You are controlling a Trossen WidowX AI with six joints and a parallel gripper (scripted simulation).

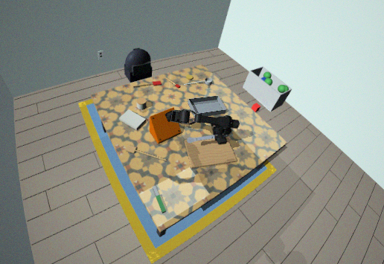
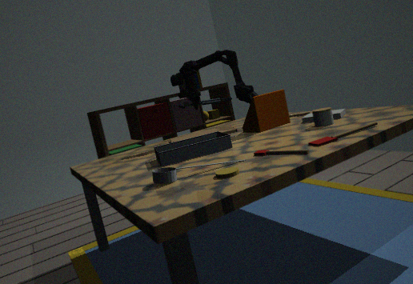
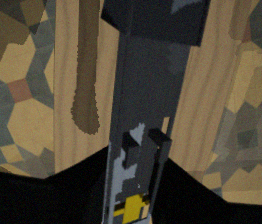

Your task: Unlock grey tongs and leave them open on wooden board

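The wooden board is 15 cm below my gripper tip. Also, from my gripper tip: white flat block 32 cm behind, 59 cm to the left, 14 cm below; then roasting tin 31 cm ahead, 35 cm to the left, 13 cm below; then yellow lock piece 1 cm behind, 4 cm above.
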